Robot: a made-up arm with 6 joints.
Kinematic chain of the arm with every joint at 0, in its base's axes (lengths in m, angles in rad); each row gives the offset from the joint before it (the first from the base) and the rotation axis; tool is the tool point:
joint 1: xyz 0 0 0.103 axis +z
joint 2: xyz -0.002 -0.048 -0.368 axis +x
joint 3: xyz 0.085 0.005 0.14 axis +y
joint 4: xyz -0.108 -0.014 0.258 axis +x
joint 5: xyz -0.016 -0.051 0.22 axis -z
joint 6: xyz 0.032 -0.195 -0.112 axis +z
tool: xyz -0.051 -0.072 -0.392
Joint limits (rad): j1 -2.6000..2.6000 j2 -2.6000..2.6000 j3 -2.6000..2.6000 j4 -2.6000..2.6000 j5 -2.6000..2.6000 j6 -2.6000..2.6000
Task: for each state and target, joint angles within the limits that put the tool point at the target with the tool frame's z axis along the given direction. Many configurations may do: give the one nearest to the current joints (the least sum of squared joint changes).
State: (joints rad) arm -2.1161 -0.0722 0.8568 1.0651 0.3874 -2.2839
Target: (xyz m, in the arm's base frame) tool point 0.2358 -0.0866 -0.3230 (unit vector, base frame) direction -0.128 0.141 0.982
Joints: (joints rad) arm -2.4930 -0.9499 0.0403 1.1404 0.8273 -1.9965
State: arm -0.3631 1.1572 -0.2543 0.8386 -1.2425 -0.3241
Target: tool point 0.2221 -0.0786 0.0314 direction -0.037 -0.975 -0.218
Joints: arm 0.0013 0.8572 -0.0643 0.9326 -1.7290 0.0269
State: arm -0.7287 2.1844 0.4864 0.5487 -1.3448 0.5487
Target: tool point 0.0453 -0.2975 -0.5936 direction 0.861 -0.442 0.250
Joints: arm -0.2699 1.3766 1.3218 -0.2090 -0.4106 0.2998
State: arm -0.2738 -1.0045 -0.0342 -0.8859 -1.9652 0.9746
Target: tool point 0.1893 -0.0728 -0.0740 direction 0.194 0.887 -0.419
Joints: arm 0.2140 -0.8944 0.7808 -1.0039 -1.9811 0.8870
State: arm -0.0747 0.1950 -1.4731 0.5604 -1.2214 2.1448
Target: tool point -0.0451 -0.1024 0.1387 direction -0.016 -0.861 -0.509
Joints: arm 0.5005 0.8627 -1.0644 1.0606 -1.8095 2.1840
